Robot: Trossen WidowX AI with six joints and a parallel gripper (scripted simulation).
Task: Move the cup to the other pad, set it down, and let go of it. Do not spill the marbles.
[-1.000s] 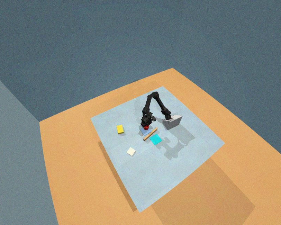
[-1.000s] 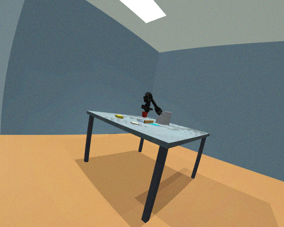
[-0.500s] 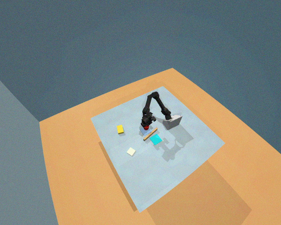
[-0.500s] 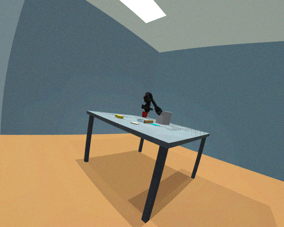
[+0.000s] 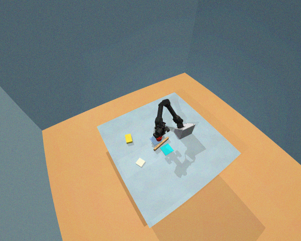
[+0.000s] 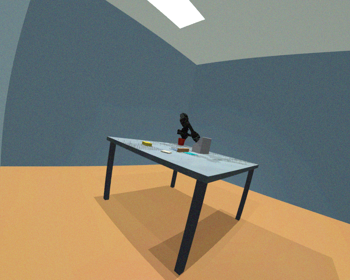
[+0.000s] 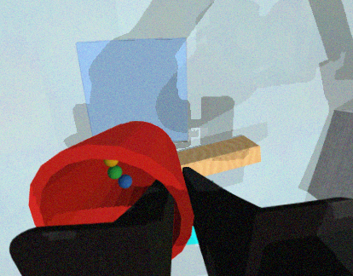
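My gripper tip is now 13 cm to the right of the cyan pad, 11 cm above it and 2 cm past it. Also, from my gripper tip: cup (3 cm ahead); pale blue pad (11 cm below, 4 cm to the right, 4 cm ahead); wooden bar (9 cm below, 5 cm to the left, 1 cm ahead).
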